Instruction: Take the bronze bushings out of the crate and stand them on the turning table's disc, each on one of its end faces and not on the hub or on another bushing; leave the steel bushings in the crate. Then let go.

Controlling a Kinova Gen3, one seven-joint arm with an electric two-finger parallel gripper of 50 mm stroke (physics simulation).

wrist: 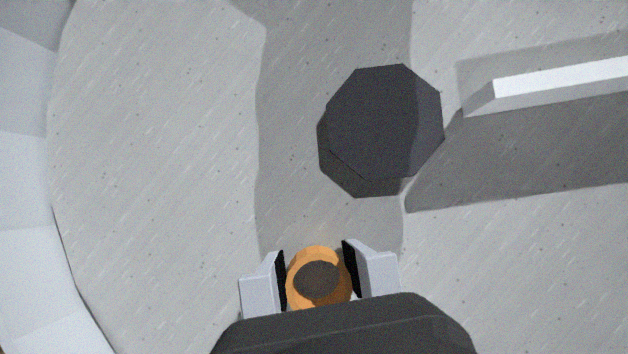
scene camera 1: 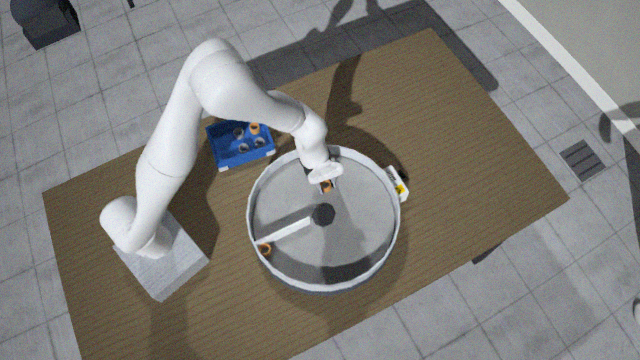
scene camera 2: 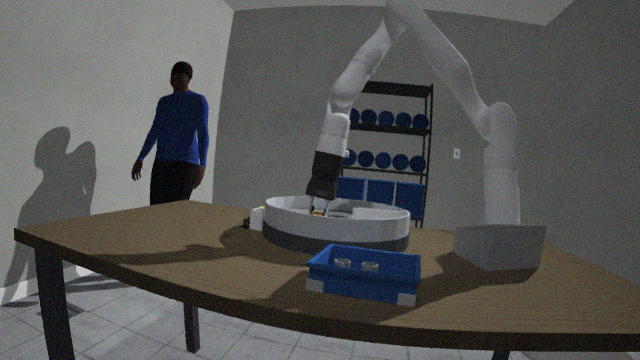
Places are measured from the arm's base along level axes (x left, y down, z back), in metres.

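Pixels of known places: gripper, fingertip midpoint: (wrist: pixel 315 265) (scene camera 1: pixel 327 188); arm's base, link origin: (scene camera 1: pixel 155 241) (scene camera 2: pixel 501 225).
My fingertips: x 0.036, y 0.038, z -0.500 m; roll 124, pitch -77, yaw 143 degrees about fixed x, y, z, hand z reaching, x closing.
Observation:
For each thing: its top centre in the pictures, then the offset to it from my fingertips. "pt": a spot on its surface instead.
- disc, top centre: (wrist: pixel 384 121) (scene camera 1: pixel 323 215) (scene camera 2: pixel 337 217) dx -0.078, dy -0.002, dz +0.034 m
- dark hub, top centre: (wrist: pixel 384 121) (scene camera 1: pixel 323 215) dx -0.078, dy -0.002, dz +0.034 m
- blue crate, top centre: (scene camera 2: pixel 369 259) (scene camera 1: pixel 239 136) dx +0.256, dy +0.009, dz +0.209 m
- white bar, surface spot: (wrist: pixel 560 77) pt dx -0.090, dy -0.035, dz +0.102 m
- white box with a yellow label, top centre: (scene camera 1: pixel 394 181) (scene camera 2: pixel 262 209) dx -0.035, dy +0.001, dz -0.195 m
My gripper (scene camera 1: pixel 327 185) (scene camera 2: pixel 318 212) (wrist: pixel 315 265) is shut on a bronze bushing (scene camera 1: pixel 326 187) (scene camera 2: pixel 316 213) (wrist: pixel 345 288), held roughly upright, low inside the turning table's wall. Whether it touches the disc (scene camera 1: pixel 372 200) (wrist: pixel 150 150) is unclear. The dark hub (scene camera 1: pixel 323 214) (wrist: pixel 380 120) is close by, apart from it. Another bronze bushing (scene camera 1: pixel 270 249) stands on the disc near the wall, beside the white bar. The blue crate (scene camera 1: pixel 225 152) (scene camera 2: pixel 360 289) holds a bronze bushing (scene camera 1: pixel 254 128) and three steel bushings (scene camera 1: pixel 238 133) (scene camera 1: pixel 244 148) (scene camera 1: pixel 259 142); two show in scene camera 2.
The white bar (scene camera 1: pixel 284 230) (wrist: pixel 560 77) runs from near the hub to the turning table's raised wall (scene camera 2: pixel 345 227) (wrist: pixel 22 180). A white box with a yellow label (scene camera 1: pixel 397 184) sits on its outer side. The arm's grey base block (scene camera 1: pixel 165 265) (scene camera 2: pixel 500 247) stands on the table.

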